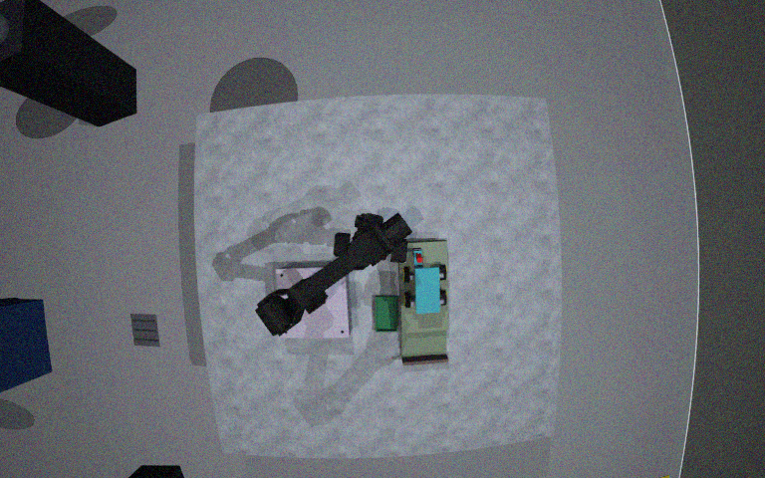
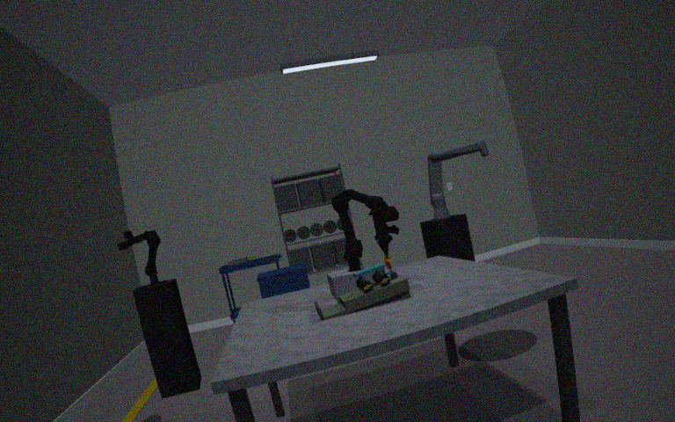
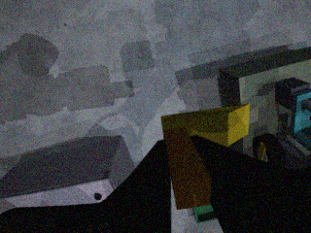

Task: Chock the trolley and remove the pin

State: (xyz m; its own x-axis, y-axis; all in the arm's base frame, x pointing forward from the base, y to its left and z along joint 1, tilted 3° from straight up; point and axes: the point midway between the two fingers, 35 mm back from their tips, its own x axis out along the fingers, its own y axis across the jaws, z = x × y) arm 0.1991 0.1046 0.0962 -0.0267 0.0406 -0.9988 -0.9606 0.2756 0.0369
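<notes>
My gripper tip is 20 mm short of the yellow chock, 10 mm to the left of it and 10 mm above it. Round my gripper tip: trolley: 140 mm ahead, 150 mm to the right, 60 mm below; then green tray: 10 mm ahead, 220 mm to the right, 180 mm below; then red-headed stop pin: 130 mm ahead, 50 mm to the right, 50 mm below.
</notes>
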